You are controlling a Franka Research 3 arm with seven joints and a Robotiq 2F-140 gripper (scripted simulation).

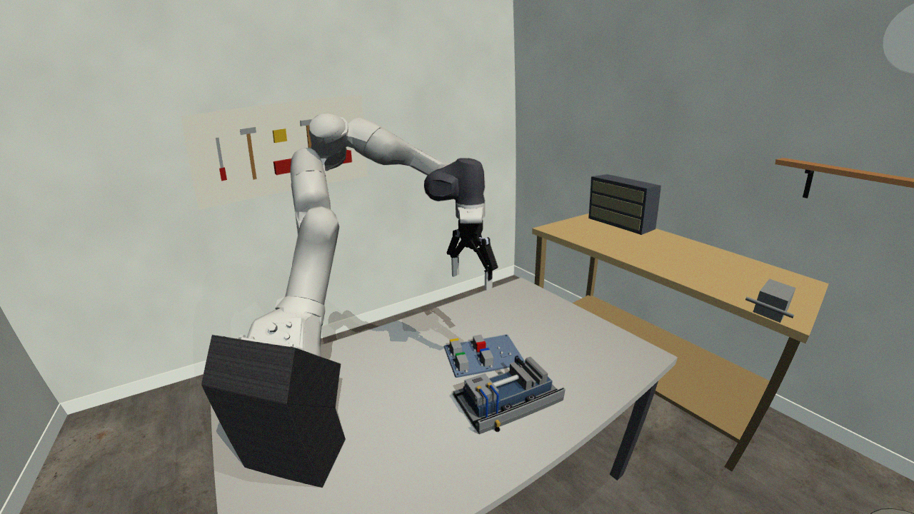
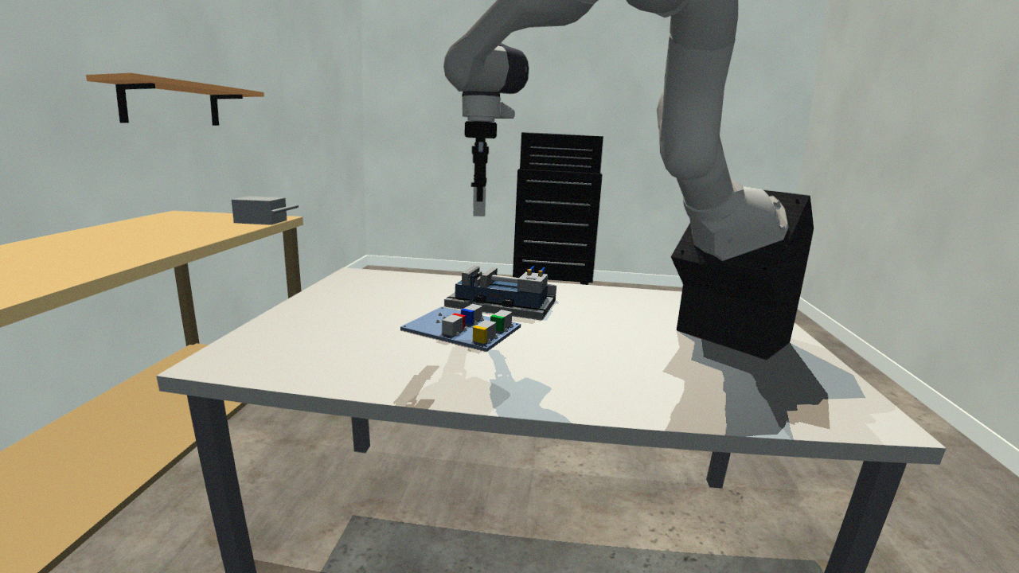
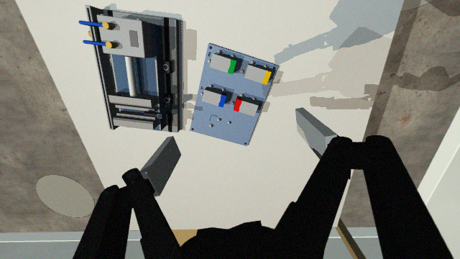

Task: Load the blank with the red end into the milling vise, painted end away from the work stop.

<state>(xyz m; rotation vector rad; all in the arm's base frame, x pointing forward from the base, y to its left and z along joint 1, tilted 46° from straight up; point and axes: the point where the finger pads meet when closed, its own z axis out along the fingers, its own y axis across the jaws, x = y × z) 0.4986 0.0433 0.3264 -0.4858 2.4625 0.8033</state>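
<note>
Now: the blue infeed plate 40 mm ahead of my hand and 320 mm below it. The rest, counted from my hand: blue-ended blank 40 mm ahead, 50 mm to the right, 290 mm below; yellow-ended blank 50 mm behind, 50 mm to the left, 290 mm below; green-ended blank 50 mm behind, 50 mm to the right, 290 mm below.
</note>
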